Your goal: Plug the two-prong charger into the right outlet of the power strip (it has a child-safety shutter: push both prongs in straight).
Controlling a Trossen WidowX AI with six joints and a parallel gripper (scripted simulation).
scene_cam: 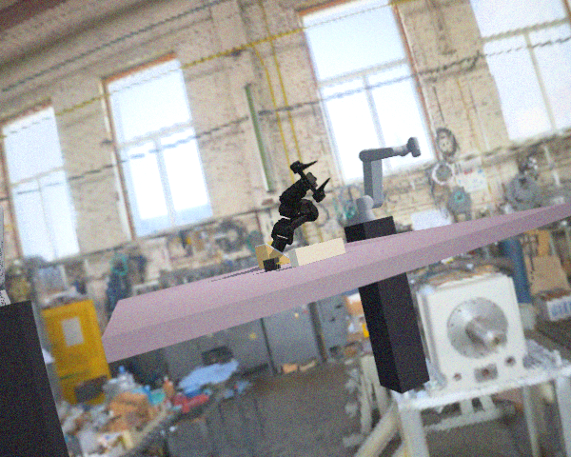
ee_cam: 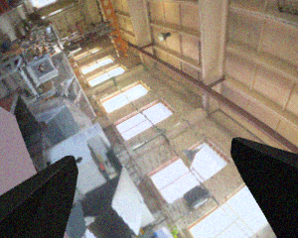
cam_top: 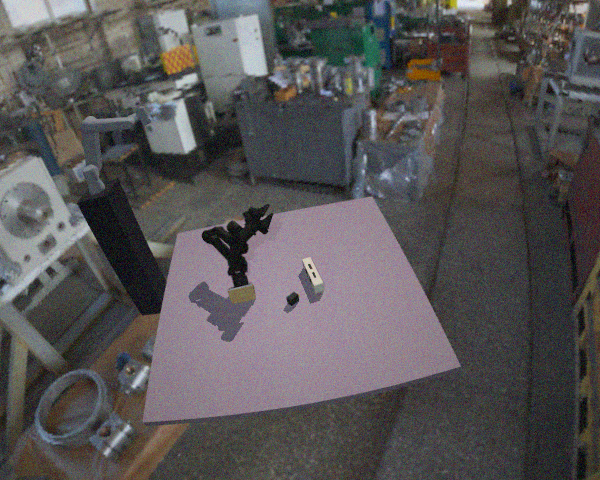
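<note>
Now: gripper tip 4 cm short of the black two-prong charger, 30 cm to the left of it and 31 cm above it.
</note>
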